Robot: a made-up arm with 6 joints.
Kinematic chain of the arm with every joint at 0, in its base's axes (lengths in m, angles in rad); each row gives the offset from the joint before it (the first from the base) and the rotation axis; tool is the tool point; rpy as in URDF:
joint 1: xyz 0 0 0.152 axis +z
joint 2: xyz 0 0 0 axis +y
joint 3: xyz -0.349 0 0.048 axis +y
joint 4: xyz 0.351 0 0.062 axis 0.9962 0 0.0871
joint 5: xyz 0 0 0 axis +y
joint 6: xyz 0.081 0 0.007 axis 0.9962 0 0.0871
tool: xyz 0 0 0 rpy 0 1.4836 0
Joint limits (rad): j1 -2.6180..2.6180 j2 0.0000..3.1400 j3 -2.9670..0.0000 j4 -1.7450..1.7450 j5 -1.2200..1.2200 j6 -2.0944..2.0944
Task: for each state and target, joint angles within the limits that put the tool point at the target. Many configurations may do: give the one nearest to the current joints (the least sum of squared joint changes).
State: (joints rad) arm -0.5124 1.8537 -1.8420 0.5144 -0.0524 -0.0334
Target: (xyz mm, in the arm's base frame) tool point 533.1 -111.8 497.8
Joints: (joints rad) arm -0.2079 1.7440 -1.6114 0.5146 0.0145 -0.0334
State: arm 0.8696 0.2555 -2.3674 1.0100 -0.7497 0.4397
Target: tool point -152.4 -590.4 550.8
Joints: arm 1.2263 0.1100 -2.1469 1.0731 -0.9001 0.4397
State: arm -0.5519 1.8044 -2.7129 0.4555 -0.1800 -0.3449
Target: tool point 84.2 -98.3 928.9
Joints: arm -0.7682 1.6292 -2.8493 0.4935 -0.3231 -0.3449
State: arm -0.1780 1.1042 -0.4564 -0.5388 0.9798 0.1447
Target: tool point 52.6 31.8 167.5
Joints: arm 0.4060 0.7012 -0.0371 0.1108 1.2200 0.1447
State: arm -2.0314 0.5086 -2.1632 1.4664 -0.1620 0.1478
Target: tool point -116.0 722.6 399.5
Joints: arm -1.4555 0.0000 -2.4925 1.4602 -0.4093 0.1478
